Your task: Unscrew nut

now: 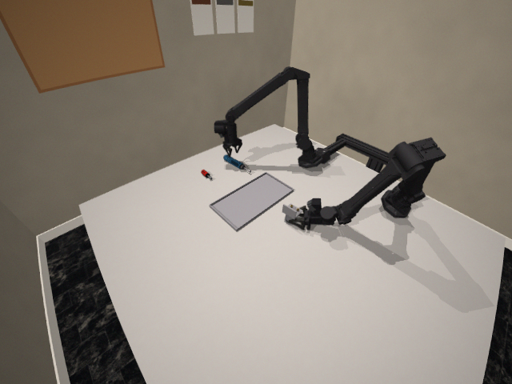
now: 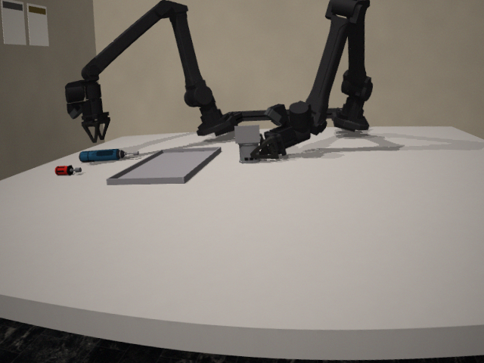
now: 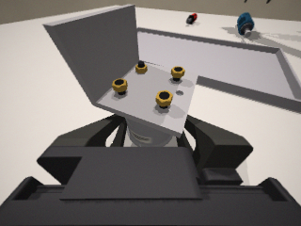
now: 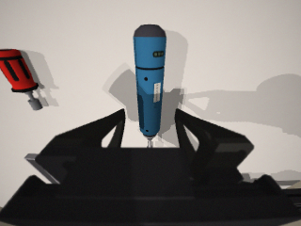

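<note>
The joint module is 1 cm above my left hand. From my left hand the other things lie so: short red-handled tool: 9 cm ahead, 57 cm to the right, 1 cm below; then l-shaped bracket: 5 cm above; then grey tray: 3 cm ahead, 24 cm to the right, 2 cm below.
</note>
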